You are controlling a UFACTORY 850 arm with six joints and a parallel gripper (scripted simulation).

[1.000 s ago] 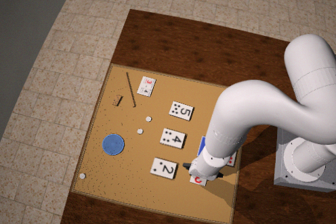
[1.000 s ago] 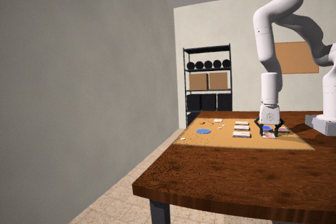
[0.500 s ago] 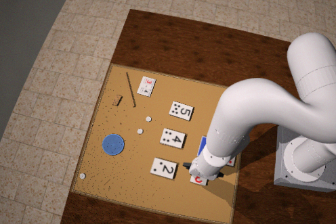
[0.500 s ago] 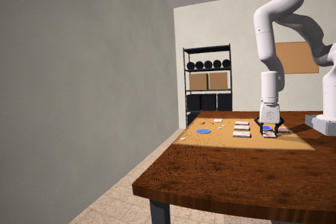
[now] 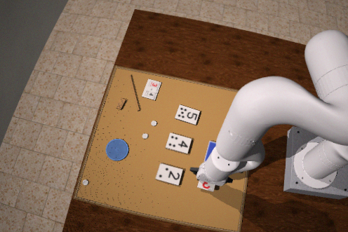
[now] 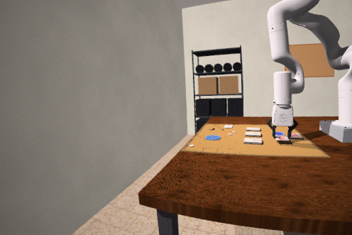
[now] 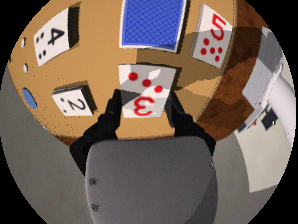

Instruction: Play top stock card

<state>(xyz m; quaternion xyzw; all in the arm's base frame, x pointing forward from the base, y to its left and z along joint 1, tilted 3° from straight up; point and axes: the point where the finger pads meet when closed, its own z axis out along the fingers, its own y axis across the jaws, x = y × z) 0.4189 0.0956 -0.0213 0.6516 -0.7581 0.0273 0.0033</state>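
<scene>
Right now the tan card cloth is 160 mm ahead of my hand, 120 mm to the right of it and 50 mm below it. Also, from my hand: blue-backed card (10 mm below).
</scene>
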